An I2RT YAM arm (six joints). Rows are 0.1 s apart.
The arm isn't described. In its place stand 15 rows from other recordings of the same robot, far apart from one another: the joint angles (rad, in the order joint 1, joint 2, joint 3, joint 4, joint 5, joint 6), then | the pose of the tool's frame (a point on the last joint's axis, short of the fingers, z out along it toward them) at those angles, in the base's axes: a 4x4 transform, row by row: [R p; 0 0 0 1], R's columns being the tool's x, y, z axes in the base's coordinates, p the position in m.
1.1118 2.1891 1.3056 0.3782 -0.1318 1.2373 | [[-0.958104 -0.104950 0.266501 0.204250], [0.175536 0.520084 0.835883 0.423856], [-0.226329 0.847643 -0.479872 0.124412], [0 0 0 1]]
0.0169 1.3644 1.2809 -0.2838 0.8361 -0.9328 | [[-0.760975 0.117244 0.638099 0.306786], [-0.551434 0.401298 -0.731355 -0.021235], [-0.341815 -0.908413 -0.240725 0.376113], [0 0 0 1]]
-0.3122 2.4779 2.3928 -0.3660 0.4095 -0.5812 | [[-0.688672 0.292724 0.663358 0.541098], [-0.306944 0.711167 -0.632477 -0.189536], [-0.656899 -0.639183 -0.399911 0.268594], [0 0 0 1]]
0.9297 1.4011 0.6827 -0.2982 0.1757 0.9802 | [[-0.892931 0.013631 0.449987 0.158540], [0.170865 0.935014 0.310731 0.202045], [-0.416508 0.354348 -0.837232 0.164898], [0 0 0 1]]
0.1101 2.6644 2.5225 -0.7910 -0.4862 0.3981 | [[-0.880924 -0.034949 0.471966 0.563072], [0.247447 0.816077 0.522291 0.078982], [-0.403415 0.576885 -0.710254 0.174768], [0 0 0 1]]
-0.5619 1.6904 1.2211 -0.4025 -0.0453 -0.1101 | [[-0.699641 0.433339 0.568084 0.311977], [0.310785 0.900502 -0.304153 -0.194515], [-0.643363 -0.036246 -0.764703 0.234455], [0 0 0 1]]
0.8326 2.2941 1.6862 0.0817 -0.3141 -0.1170 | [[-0.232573 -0.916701 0.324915 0.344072], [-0.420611 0.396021 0.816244 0.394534], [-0.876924 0.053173 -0.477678 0.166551], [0 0 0 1]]
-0.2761 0.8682 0.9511 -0.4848 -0.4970 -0.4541 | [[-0.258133 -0.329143 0.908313 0.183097], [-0.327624 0.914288 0.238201 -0.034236], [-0.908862 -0.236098 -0.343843 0.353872], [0 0 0 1]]
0.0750 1.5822 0.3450 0.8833 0.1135 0.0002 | [[-0.345578 0.031561 0.937859 0.262083], [-0.025768 0.998738 -0.043104 0.015650], [-0.938036 -0.039062 -0.344329 0.127735], [0 0 0 1]]
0.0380 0.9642 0.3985 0.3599 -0.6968 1.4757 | [[-0.673327 0.140905 0.725793 0.206638], [0.738387 0.078229 0.669824 0.030720], [0.037603 0.986928 -0.156716 0.229033], [0 0 0 1]]
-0.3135 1.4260 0.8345 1.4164 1.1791 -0.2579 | [[0.493368 0.868964 -0.038589 0.254474], [-0.262302 0.106334 -0.959109 -0.117087], [-0.829328 0.483316 0.280393 0.352264], [0 0 0 1]]
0.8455 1.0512 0.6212 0.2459 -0.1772 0.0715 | [[-0.181958 -0.840691 0.510029 0.157046], [-0.099252 0.531741 0.841071 0.186617], [-0.978284 0.102418 -0.180195 0.275102], [0 0 0 1]]
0.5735 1.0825 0.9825 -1.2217 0.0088 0.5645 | [[-0.977069 -0.021313 0.211852 0.145438], [0.005761 0.991967 0.126363 0.093568], [-0.212844 0.124686 -0.969098 0.275674], [0 0 0 1]]
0.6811 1.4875 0.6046 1.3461 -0.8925 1.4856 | [[-0.903321 -0.425530 -0.054169 0.204834], [0.072620 -0.276157 0.958365 0.201696], [-0.422773 0.861778 0.280361 0.268443], [0 0 0 1]]
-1.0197 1.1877 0.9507 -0.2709 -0.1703 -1.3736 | [[-0.797210 -0.100416 0.595292 0.145927], [-0.548583 0.532132 -0.644896 -0.225905], [-0.252016 -0.840685 -0.479308 0.306112], [0 0 0 1]]
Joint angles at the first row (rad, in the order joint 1, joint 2, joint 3, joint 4, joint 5, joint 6):
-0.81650, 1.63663, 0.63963, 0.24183, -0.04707, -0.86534
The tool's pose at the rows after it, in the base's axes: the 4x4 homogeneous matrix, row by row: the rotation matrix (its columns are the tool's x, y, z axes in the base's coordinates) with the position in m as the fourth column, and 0 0 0 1 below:
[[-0.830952 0.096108 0.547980 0.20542], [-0.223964 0.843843 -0.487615 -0.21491], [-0.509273 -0.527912 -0.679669 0.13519], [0 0 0 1]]
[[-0.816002 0.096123 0.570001 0.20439], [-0.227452 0.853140 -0.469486 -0.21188], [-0.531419 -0.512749 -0.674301 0.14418], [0 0 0 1]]
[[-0.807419 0.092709 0.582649 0.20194], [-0.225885 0.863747 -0.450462 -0.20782], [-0.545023 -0.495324 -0.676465 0.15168], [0 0 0 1]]
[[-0.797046 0.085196 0.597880 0.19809], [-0.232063 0.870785 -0.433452 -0.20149], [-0.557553 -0.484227 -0.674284 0.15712], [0 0 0 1]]
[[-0.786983 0.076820 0.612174 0.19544], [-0.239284 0.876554 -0.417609 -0.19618], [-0.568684 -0.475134 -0.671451 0.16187], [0 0 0 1]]
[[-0.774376 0.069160 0.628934 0.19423], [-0.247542 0.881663 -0.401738 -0.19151], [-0.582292 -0.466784 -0.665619 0.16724], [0 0 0 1]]
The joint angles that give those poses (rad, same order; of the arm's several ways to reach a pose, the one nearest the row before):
-0.81574, 1.60324, 0.63644, 0.21752, -0.06493, -0.86365
-0.81457, 1.56394, 0.64075, 0.17923, -0.09262, -0.85244
-0.81377, 1.52399, 0.64171, 0.13327, -0.11441, -0.84340
-0.81089, 1.47975, 0.62751, 0.10380, -0.13523, -0.83969
-0.80699, 1.44348, 0.61820, 0.07823, -0.15388, -0.83702
-0.80078, 1.41141, 0.61482, 0.05472, -0.17270, -0.83195

